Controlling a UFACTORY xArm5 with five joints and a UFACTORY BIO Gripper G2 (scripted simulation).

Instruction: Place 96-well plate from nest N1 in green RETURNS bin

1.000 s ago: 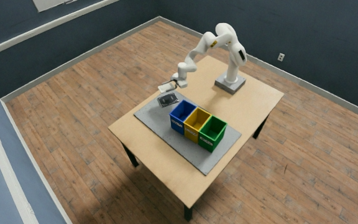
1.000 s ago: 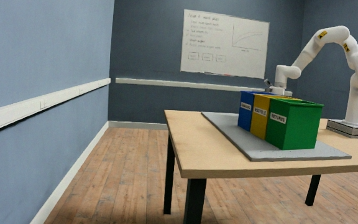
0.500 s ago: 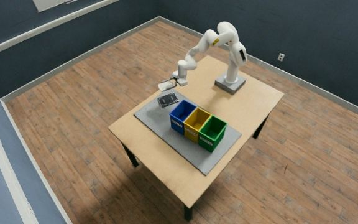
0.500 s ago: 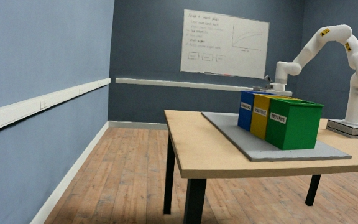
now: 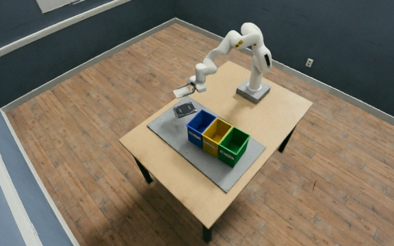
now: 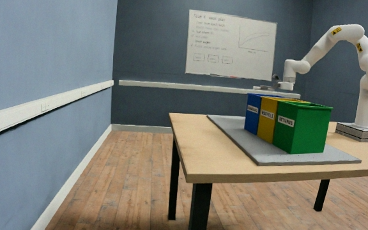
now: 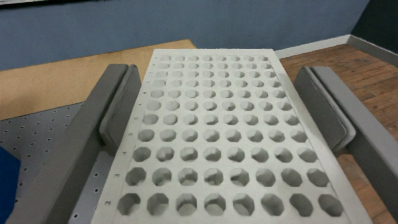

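The green returns bin is 10 cm ahead of my hand, 54 cm to the left of it and 12 cm below it. From my hand the other things lie so: blue bin: 12 cm ahead, 28 cm to the left, 12 cm below; white 96-well plate: 1 cm below; dark plate nest N1: 20 cm below.
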